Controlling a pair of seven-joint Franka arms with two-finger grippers.
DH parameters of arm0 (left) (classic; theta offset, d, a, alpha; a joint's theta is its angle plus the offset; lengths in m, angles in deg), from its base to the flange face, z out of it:
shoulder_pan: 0 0.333 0 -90
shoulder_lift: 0 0 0 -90
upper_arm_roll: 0 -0.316 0.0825 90
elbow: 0 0 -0.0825 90
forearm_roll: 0 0.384 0 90
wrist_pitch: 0 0 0.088 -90
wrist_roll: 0 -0.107 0 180
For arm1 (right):
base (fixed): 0 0 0 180
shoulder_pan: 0 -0.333 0 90
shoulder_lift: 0 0 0 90
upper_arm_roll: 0 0.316 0.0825 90
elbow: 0 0 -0.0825 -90
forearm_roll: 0 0.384 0 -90
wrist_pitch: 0 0 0.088 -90
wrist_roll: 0 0.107 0 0
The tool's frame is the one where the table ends.
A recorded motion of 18 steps. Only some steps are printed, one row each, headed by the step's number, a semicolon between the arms.
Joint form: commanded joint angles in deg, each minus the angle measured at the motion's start. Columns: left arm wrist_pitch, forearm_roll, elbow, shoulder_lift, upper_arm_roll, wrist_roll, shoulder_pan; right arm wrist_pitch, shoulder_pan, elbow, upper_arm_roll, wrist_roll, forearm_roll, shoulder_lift.
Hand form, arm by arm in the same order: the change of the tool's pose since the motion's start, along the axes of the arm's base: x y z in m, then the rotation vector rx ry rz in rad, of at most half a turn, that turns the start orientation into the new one. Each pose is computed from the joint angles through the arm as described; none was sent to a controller.
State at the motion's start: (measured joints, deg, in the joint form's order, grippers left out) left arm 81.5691 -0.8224 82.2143 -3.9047 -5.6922 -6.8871 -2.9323; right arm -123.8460 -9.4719 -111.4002 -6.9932 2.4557 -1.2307 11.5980
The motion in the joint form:
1: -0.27 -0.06 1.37 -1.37 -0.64 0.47 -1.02; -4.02 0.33 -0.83 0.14 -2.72 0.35 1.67
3: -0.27 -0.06 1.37 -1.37 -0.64 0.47 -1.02; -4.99 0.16 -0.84 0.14 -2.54 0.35 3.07
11: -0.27 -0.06 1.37 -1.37 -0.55 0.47 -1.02; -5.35 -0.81 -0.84 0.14 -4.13 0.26 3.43
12: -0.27 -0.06 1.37 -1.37 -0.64 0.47 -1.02; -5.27 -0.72 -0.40 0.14 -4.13 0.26 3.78
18: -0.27 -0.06 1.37 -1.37 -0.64 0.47 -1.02; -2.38 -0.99 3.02 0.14 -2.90 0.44 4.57
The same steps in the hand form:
1: -0.0080 -0.0027 0.0008 -0.0051 0.0049 0.0010; 0.0049 -0.0013 -0.0177 0.0026 -0.0247 0.0431
3: -0.0080 -0.0027 0.0008 -0.0051 0.0049 0.0010; 0.0071 0.0007 -0.0310 -0.0002 -0.0173 0.0437
11: -0.0079 -0.0035 0.0008 -0.0049 0.0049 -0.0006; 0.0073 0.0110 -0.0342 -0.0027 -0.0162 0.0896
12: -0.0080 -0.0027 0.0008 -0.0051 0.0049 0.0010; 0.0093 0.0103 -0.0346 -0.0034 -0.0165 0.0882
18: -0.0080 -0.0027 0.0008 -0.0051 0.0049 0.0010; 0.0197 0.0147 -0.0207 -0.0024 -0.0130 0.0693

